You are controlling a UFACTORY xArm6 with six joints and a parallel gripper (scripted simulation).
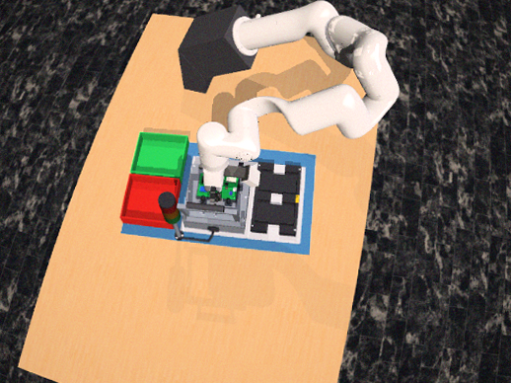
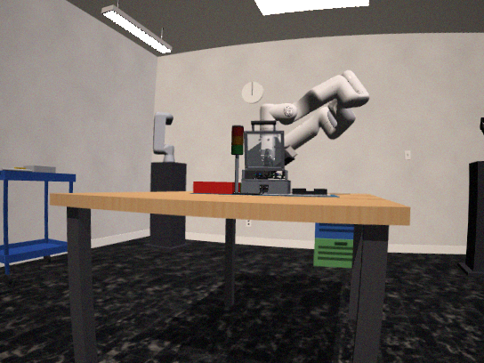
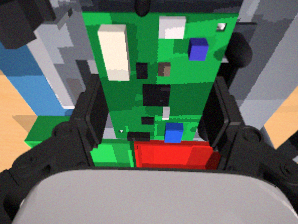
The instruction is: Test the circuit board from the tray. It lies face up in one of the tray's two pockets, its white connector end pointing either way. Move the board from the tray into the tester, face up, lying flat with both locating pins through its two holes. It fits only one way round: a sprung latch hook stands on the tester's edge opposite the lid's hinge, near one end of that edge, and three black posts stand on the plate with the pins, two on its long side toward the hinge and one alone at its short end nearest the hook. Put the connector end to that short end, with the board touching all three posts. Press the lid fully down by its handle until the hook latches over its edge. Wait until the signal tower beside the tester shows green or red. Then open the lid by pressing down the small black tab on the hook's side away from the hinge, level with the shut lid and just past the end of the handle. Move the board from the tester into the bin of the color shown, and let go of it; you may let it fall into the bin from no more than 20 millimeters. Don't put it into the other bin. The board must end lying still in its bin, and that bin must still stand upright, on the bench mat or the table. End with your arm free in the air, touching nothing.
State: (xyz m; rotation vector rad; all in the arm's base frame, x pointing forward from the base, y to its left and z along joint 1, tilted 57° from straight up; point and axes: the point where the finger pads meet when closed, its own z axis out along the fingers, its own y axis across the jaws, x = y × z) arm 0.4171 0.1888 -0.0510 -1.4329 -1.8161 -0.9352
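My gripper is now 1 cm to the right of the tester plate and 1 cm above it. The rest, counted from my hand: tester lid (12 cm ahead, 3 cm to the left, 10 cm above); then black tab (7 cm behind, 4 cm to the left); then red bin (9 cm ahead, 19 cm to the right, 7 cm below).
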